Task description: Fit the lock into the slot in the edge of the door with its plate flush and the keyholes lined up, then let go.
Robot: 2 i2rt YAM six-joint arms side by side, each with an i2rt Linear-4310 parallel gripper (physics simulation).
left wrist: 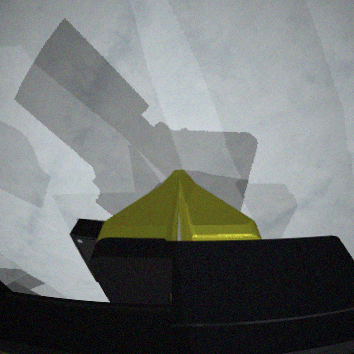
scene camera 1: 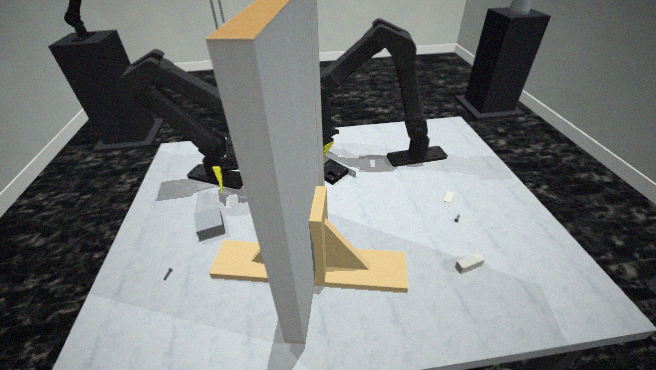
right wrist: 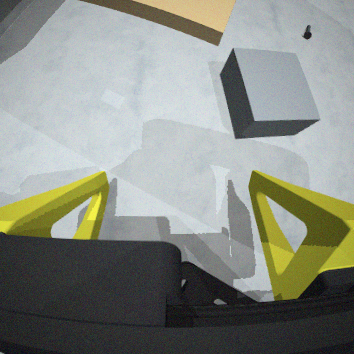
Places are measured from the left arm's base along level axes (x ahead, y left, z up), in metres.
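Where they show: left gripper, between the fingertips: (left wrist: pixel 178 177); right gripper, between the fingertips: (scene camera 1: pixel 239 192) (right wrist: pixel 178 178); left arm's base, origin of its link: (scene camera 1: pixel 416 157).
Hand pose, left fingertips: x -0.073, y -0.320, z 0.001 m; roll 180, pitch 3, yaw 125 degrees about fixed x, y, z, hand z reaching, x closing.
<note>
Things, the pixels of their top centre, and the offset from my left fingertips.
- lock, centre of its top: (scene camera 1: pixel 331 167) dx +0.096, dy +0.013, dz +0.026 m
- grey block, centre of its top: (right wrist: pixel 277 82) (scene camera 1: pixel 207 218) dx +0.250, dy -0.362, dz +0.035 m
- pale block, centre of its top: (scene camera 1: pixel 471 260) dx +0.520, dy +0.256, dz +0.021 m
- small cream plate, centre of its top: (scene camera 1: pixel 448 196) dx +0.286, dy +0.328, dz +0.002 m
The lock (scene camera 1: pixel 336 171), a black case with a thin metal plate, lies on the table behind the door (scene camera 1: pixel 272 150), at its right side. In the left wrist view, part of a black body, apparently the lock (left wrist: pixel 89 234), shows low at the left beside the fingers. My left gripper (scene camera 1: pixel 326 151) (left wrist: pixel 178 177) is shut and empty, close to the lock. My right gripper (right wrist: pixel 178 178) is open and empty on the other side of the door; one yellow finger shows in scene camera 1. The door stands upright; its slot and keyhole do not show.
A wooden stand (scene camera 1: pixel 382 275) (right wrist: pixel 185 12) holds the door. A grey block (scene camera 1: pixel 210 223) (right wrist: pixel 275 90) and a screw (scene camera 1: pixel 168 273) (right wrist: pixel 307 33) lie at the left. A pale block (scene camera 1: pixel 470 263), a small cream plate (scene camera 1: pixel 449 196) and another screw (scene camera 1: pixel 457 218) lie at the right.
</note>
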